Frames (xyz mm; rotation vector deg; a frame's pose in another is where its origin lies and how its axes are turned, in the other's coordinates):
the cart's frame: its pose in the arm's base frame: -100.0 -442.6 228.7 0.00 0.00 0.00
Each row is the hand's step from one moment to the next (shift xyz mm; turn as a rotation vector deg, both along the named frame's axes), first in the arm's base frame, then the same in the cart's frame.
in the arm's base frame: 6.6 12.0 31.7 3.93 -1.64 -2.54
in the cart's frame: 6.6 12.0 31.7 3.93 -1.64 -2.54
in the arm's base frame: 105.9 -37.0 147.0 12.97 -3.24 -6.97
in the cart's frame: 105.9 -37.0 147.0 12.97 -3.24 -6.97
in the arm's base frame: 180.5 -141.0 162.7 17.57 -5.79 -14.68
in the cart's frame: 180.5 -141.0 162.7 17.57 -5.79 -14.68
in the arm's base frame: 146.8 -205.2 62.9 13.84 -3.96 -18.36
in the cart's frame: 146.8 -205.2 62.9 13.84 -3.96 -18.36
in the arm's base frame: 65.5 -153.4 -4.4 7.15 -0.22 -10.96
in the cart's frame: 65.5 -153.4 -4.4 7.15 -0.22 -10.96
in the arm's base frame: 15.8 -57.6 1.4 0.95 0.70 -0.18
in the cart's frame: 15.8 -57.6 1.4 0.95 0.70 -0.18
